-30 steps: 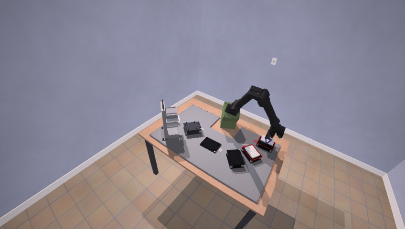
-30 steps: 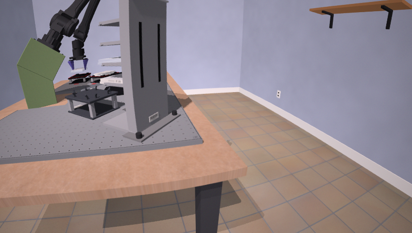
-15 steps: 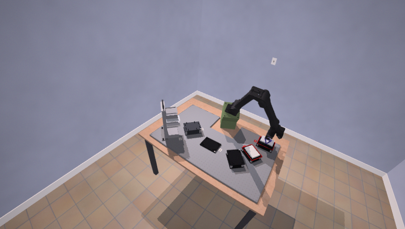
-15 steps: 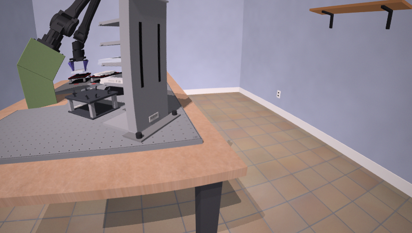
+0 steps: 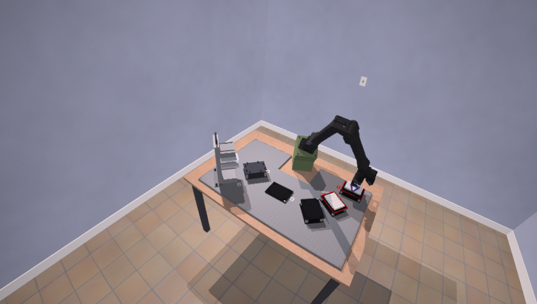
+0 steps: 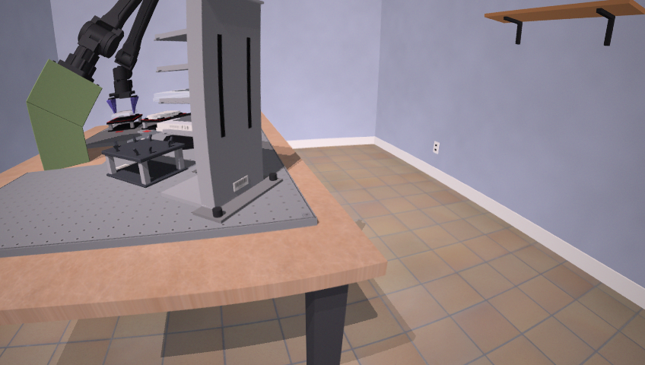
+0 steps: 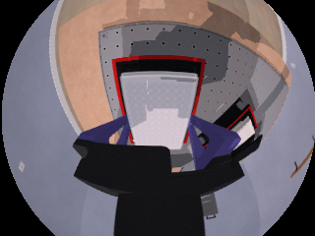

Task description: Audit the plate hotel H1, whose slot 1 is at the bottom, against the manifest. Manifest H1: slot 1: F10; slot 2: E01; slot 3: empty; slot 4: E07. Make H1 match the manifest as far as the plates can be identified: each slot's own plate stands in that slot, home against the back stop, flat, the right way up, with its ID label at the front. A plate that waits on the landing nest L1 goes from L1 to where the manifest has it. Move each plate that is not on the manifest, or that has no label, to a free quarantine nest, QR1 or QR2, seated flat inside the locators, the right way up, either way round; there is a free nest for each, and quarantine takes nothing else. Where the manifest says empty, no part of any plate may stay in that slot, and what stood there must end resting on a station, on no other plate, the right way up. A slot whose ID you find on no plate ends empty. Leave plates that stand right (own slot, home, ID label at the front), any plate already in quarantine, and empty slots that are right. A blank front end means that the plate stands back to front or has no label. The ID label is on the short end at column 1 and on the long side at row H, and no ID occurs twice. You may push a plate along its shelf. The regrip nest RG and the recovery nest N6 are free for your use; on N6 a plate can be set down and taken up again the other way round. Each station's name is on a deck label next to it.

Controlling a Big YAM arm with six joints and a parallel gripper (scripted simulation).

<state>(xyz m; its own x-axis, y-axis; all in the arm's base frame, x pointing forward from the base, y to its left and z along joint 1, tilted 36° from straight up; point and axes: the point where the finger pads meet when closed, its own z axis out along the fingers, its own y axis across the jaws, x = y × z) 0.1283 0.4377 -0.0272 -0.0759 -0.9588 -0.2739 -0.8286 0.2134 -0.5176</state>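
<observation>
Right now the red-rimmed nest is 3 cm below my hand. Also, from my hand: grey plate hotel H1 (38 cm ahead, 92 cm to the right, 10 cm above); then H1 deck label (36 cm ahead, 76 cm to the right, 6 cm below); then N6 deck label (28 cm ahead, 37 cm to the right, 6 cm below).
</observation>
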